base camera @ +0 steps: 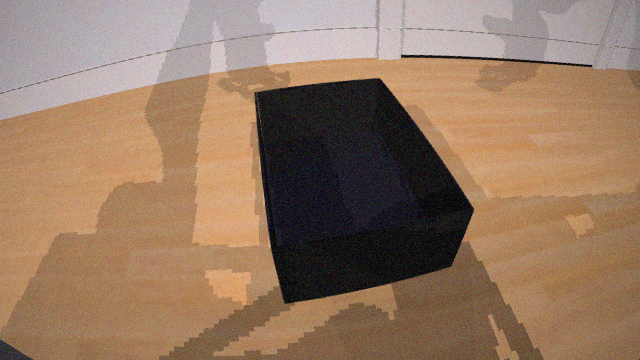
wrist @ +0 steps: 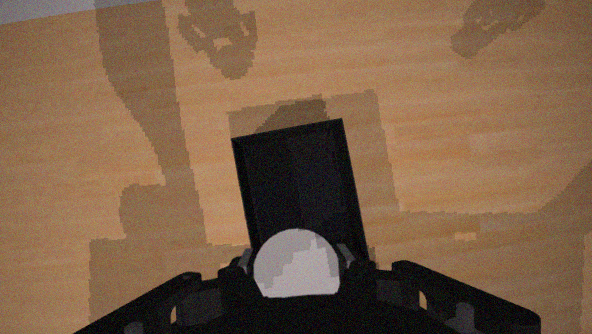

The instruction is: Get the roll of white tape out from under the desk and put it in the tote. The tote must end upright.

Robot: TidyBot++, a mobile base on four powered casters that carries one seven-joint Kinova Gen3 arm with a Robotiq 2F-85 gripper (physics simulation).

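Frame: origin at the arm's base, x back, y down, z right, level; centimetres.
Seen in the pictures: gripper, fingertip midpoint: (wrist: 295,261).
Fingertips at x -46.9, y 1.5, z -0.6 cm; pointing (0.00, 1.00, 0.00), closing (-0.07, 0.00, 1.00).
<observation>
A point is followed by its place in that frame.
The black tote (base camera: 370,260) @[x -31.4, y 34.0, z 4.0 cm] (wrist: 320,170) @[x -53.8, y 39.3, z 5.7 cm] stands upright on the wooden floor, its open top facing up. In the base camera view it is in the middle; its dark inside shows no object that I can make out. My gripper (wrist: 295,261) @[x -46.9, y 1.5, z -0.6 cm] is shut on the roll of white tape (wrist: 300,270) @[x -47.0, y -0.6, z -0.4 cm], which sits between the two fingertips at the bottom middle of the wrist view. The tape is above the tote's near end and covers that end in the wrist view. The gripper and the tape do not show in the base camera view. The desk does not show in either view.
A pale wall (base camera: 320,47) @[x -95.5, y 36.0, z -2.4 cm] with a white door post (base camera: 390,30) @[x -96.3, y 31.2, z 15.3 cm] runs behind the tote, beyond a strip of wooden floor (base camera: 540,150) @[x -57.6, y 39.6, z 40.2 cm] (wrist: 475,150) @[x -59.4, y 39.6, z 41.3 cm]. Shadows of the arm and base lie across the floor and wall. A dark corner piece (base camera: 11,351) shows at the bottom left of the base camera view.
</observation>
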